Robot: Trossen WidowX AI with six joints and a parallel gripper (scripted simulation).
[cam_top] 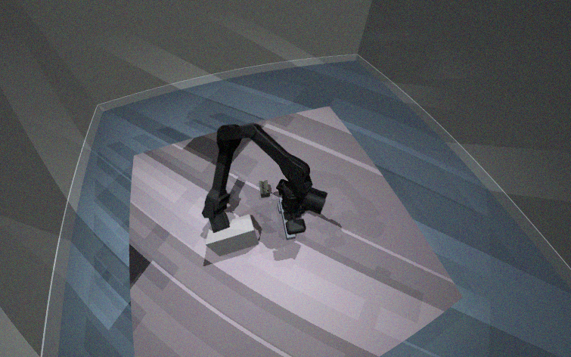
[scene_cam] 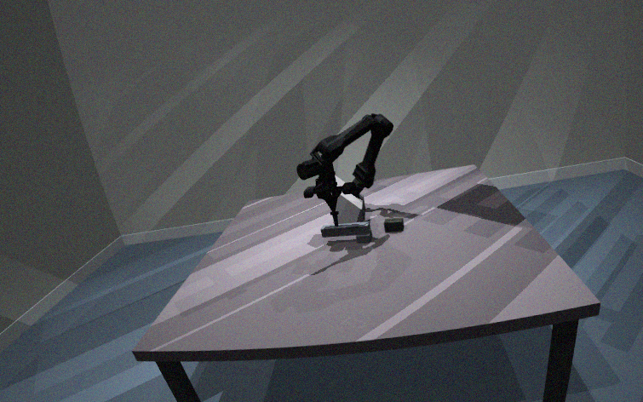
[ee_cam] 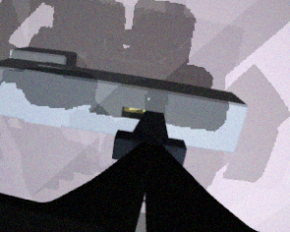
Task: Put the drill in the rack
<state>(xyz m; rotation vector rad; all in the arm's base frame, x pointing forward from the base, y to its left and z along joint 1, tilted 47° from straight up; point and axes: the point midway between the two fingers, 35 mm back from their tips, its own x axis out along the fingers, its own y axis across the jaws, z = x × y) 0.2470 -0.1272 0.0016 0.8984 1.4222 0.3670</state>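
Now: gripper tip 30 mm above the small dark piece. Also, from my gripper tip: grey bar: 10 mm ahead, 30 mm to the left, 90 mm below; then yellowish key: 10 mm ahead, 50 mm to the left, 80 mm below; then rack: 20 mm behind, 220 mm to the left, 110 mm below.
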